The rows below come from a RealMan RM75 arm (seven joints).
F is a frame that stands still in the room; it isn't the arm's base.
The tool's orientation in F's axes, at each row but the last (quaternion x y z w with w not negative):
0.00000 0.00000 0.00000 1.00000
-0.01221 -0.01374 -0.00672 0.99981
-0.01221 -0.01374 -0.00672 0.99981
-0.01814 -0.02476 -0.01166 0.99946
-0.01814 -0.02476 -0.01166 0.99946
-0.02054 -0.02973 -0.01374 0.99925
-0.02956 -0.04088 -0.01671 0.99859
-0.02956 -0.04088 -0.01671 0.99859
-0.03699 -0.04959 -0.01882 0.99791
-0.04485 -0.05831 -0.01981 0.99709
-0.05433 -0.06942 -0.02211 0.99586
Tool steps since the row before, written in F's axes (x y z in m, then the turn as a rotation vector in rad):
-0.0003 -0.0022 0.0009 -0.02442 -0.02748 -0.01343
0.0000 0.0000 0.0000 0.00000 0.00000 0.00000
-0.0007 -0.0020 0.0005 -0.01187 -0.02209 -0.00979
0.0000 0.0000 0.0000 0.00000 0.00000 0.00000
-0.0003 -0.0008 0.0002 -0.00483 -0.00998 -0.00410
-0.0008 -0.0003 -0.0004 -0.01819 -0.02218 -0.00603
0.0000 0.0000 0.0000 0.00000 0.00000 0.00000
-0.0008 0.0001 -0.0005 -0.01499 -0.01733 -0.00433
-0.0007 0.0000 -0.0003 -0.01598 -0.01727 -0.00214
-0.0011 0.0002 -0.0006 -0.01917 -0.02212 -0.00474
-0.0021 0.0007 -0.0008 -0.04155 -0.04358 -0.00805
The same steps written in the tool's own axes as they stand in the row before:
-0.0003 -0.0022 0.0009 -0.02442 -0.02748 -0.01343
0.0000 0.0000 0.0000 0.00000 0.00000 0.00000
-0.0007 -0.0020 0.0005 -0.01185 -0.02201 -0.01000
0.0000 0.0000 0.0000 0.00000 0.00000 0.00000
-0.0003 -0.0008 0.0002 -0.00480 -0.00994 -0.00422
-0.0008 -0.0003 -0.0004 -0.01793 -0.02243 -0.00587
0.0000 0.0000 0.0000 0.00000 0.00000 0.00000
-0.0008 0.0001 -0.0004 -0.01475 -0.01758 -0.00415
-0.0007 0.0000 -0.0002 -0.01552 -0.01772 -0.00187
-0.0012 0.0002 -0.0004 -0.01883 -0.02246 -0.00452
-0.0022 0.0007 -0.0004 -0.04065 -0.04458 -0.00713

